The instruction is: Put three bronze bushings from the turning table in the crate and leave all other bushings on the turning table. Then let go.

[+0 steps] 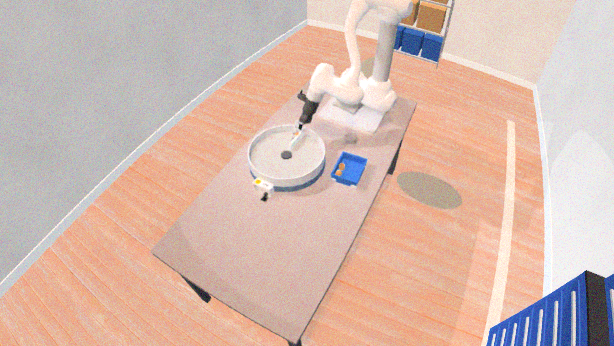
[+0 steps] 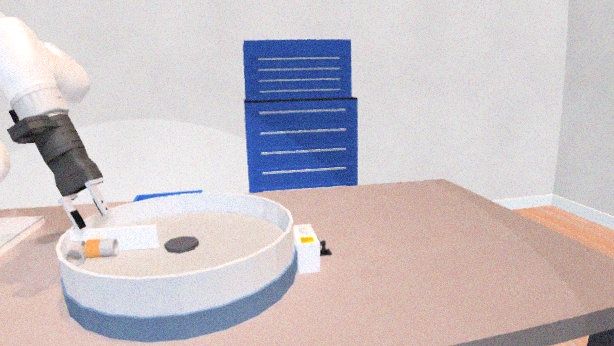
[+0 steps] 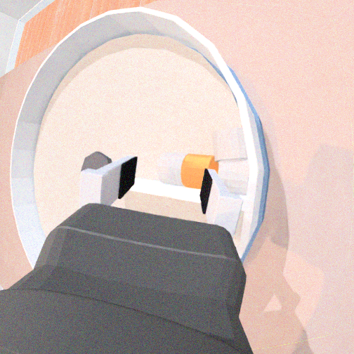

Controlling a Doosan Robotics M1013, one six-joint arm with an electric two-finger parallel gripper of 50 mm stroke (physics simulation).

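Places are measured from the arm's base along level axes (x ahead, y left, z up), in centimetres.
Where they show: gripper, fingertip midpoint: point(image 1: 297, 129) point(image 2: 94, 221); arm's base, origin of the base link: point(image 1: 349, 104).
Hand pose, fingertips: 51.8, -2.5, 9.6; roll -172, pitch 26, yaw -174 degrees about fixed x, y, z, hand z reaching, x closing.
Observation:
Each offset is from my fingertips to the centre of the thing, as dx, dy, dz. "spot": to the spot under its first point.
A bronze bushing @[-0.4, -0.6, -5.0] point(image 1: 297, 133) point(image 2: 93, 248) point(image 3: 197, 171) lies on its side on the turning table point(image 1: 287, 179) point(image 2: 175, 297) point(image 3: 24, 165), near its wall. A grey bushing @[+2.1, -0.1, -5.0] point(image 2: 109, 247) point(image 3: 171, 168) lies at one end of it, and another grey bushing @[-2.6, -3.6, -5.0] point(image 2: 75, 251) point(image 3: 233, 176) at the other end, by the wall. A third pale piece point(image 3: 229, 144) shows there, partly see-through. My gripper point(image 2: 91, 219) point(image 3: 168, 176) is open and empty, above the table near the bronze bushing. The blue crate @[-0.8, +35.9, -9.4] point(image 1: 356, 172) holds two bronze bushings @[-0.6, +31.2, -10.1] point(image 1: 341, 166) @[+5.1, +32.8, -9.8] point(image 1: 339, 172).
A white guide bar @[spot: +7.6, +2.6, -4.1] point(image 2: 142, 237) point(image 3: 160, 190) stands inside the turning table beside the bushings. A dark hub @[+14.3, +4.3, -6.2] point(image 1: 286, 155) point(image 2: 181, 244) point(image 3: 96, 160) is at its centre. The raised wall rings the turning table. A white sensor box @[spot: +38.3, +10.0, -6.3] point(image 1: 263, 186) point(image 2: 307, 255) stands against its outside.

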